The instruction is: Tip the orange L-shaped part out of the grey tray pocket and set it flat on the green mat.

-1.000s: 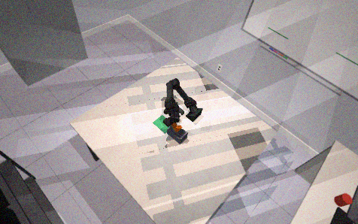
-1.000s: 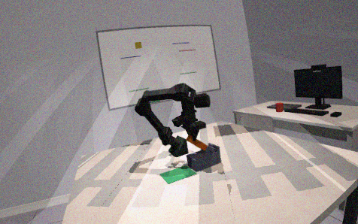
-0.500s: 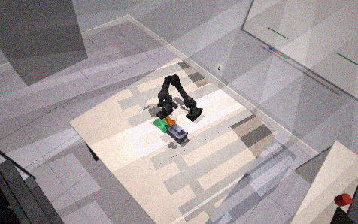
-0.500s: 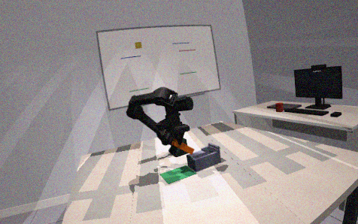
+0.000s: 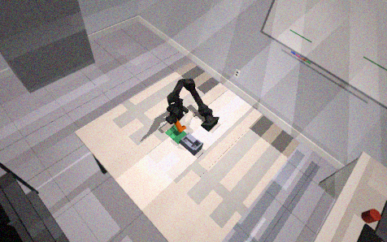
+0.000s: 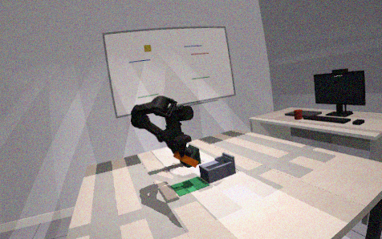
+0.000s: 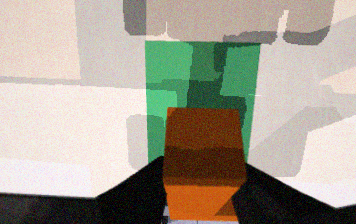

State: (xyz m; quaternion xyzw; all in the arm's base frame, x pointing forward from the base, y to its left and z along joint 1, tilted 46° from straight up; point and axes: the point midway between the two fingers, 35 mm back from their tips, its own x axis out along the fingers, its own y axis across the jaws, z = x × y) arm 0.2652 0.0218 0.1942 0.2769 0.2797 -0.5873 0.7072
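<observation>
Right now the green mat is 160 mm below my gripper tip and 20 mm to the left of it. Also, from my gripper tip: orange L-shaped part 30 mm to the left, 30 mm below, 20 mm behind.
</observation>
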